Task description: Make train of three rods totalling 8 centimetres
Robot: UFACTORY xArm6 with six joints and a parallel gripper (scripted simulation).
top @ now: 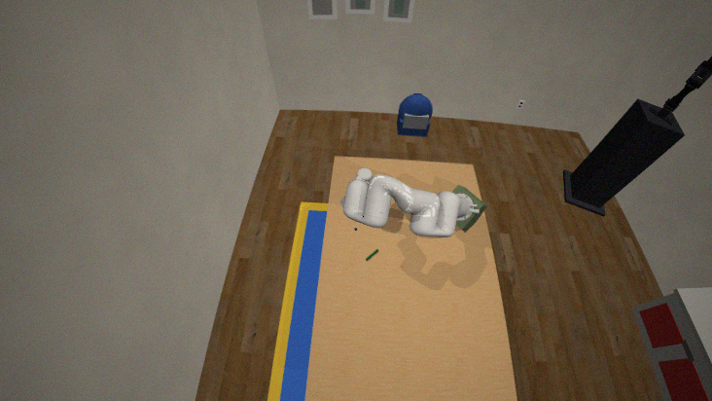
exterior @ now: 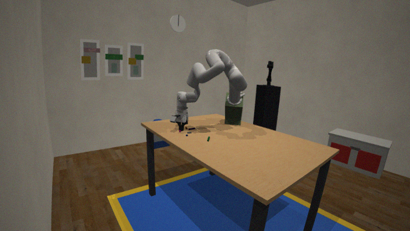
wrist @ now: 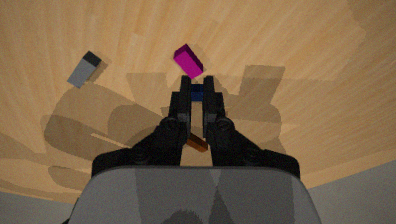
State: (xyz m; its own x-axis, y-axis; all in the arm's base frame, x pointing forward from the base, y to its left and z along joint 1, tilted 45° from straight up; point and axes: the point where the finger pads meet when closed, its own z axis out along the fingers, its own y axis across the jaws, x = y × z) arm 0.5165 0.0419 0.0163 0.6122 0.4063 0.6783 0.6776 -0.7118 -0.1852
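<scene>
Right now my hand is 20 mm to the right of the magenta rod, 20 mm above it and 10 mm short of it. Also, from my hand: orange rod 60 mm to the right, 50 mm behind, 20 mm below; then grey rod 70 mm to the left, 50 mm behind, 20 mm below; then purple rod 90 mm behind, 30 mm to the right, 20 mm below.
</scene>
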